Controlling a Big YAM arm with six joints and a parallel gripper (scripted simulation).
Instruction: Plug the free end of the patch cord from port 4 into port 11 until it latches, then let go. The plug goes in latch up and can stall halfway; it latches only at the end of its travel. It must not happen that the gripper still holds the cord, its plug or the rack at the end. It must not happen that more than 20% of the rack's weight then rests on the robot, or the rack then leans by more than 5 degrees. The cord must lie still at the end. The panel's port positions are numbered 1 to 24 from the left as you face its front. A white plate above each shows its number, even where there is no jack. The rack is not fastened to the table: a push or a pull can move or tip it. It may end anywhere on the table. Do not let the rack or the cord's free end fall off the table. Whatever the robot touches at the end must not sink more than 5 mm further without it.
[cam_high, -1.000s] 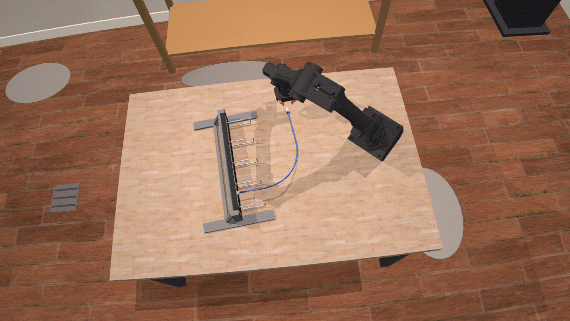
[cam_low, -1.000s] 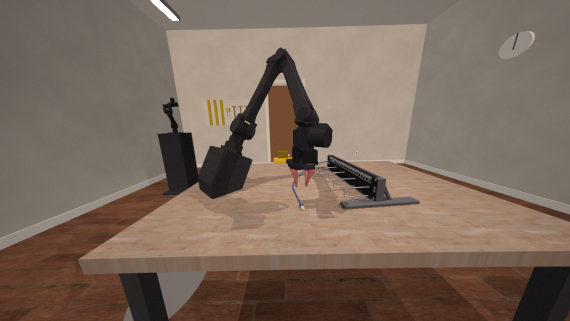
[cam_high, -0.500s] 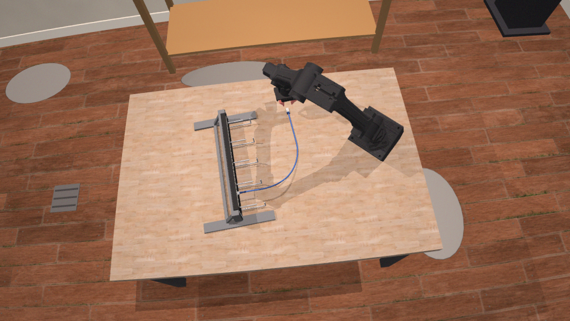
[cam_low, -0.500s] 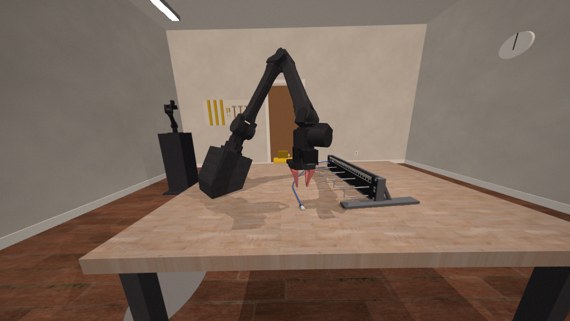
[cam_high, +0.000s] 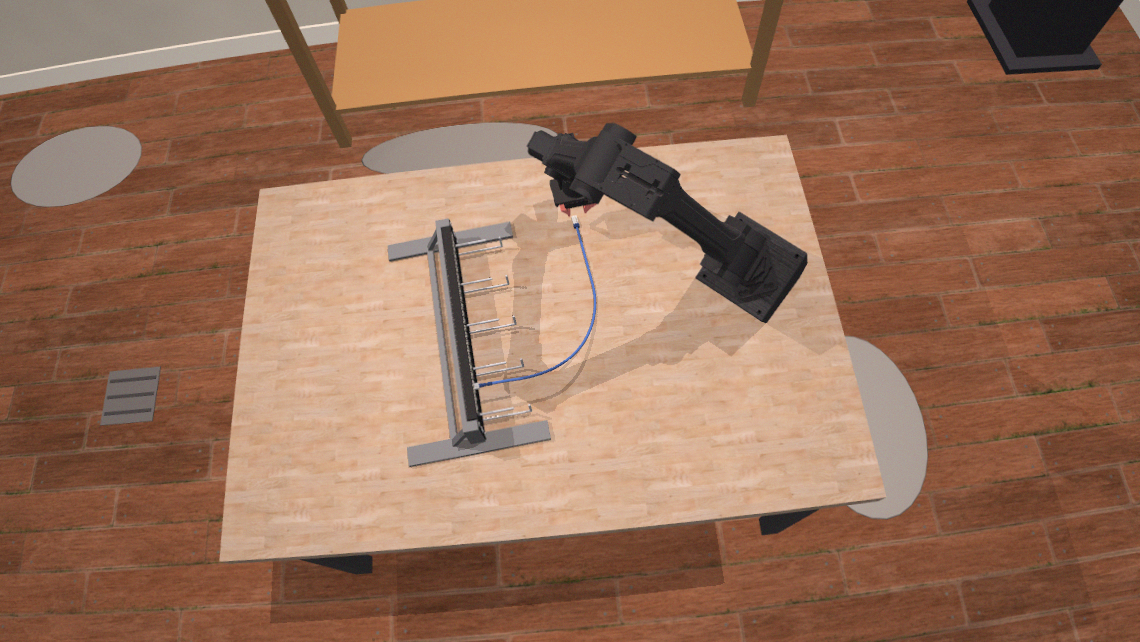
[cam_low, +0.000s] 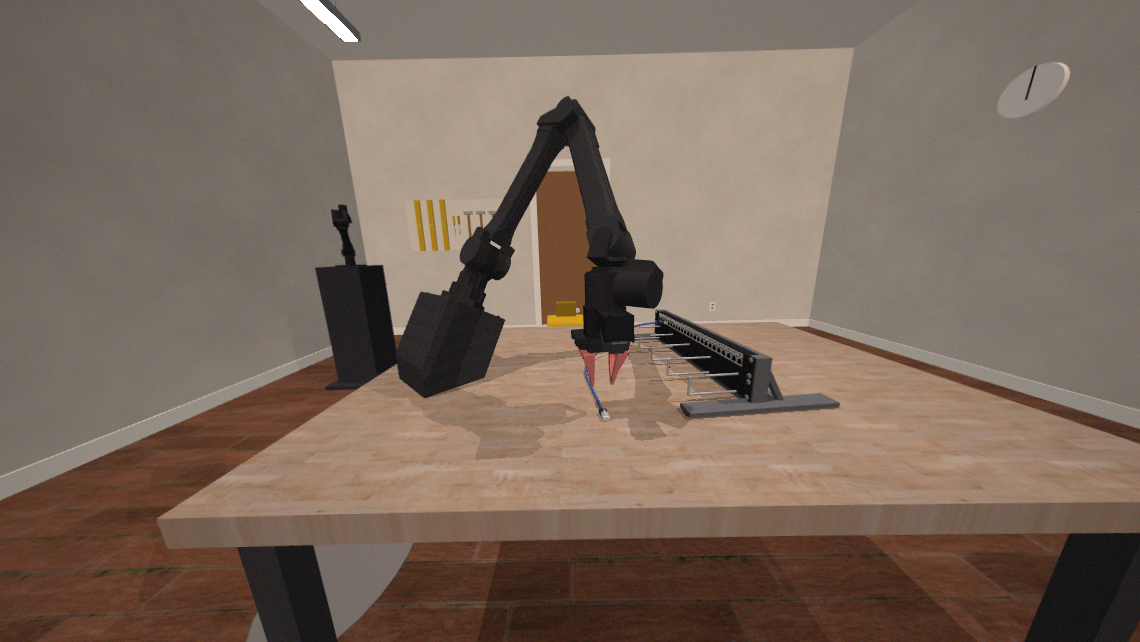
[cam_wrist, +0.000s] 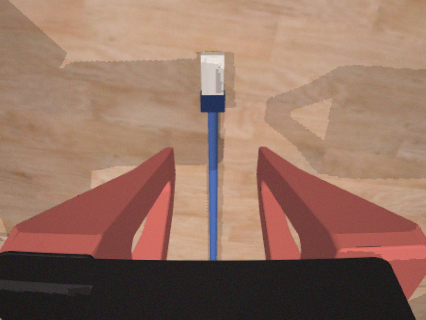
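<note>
My hand is 2 cm to the left of the white plug and 6 cm above it.
</note>
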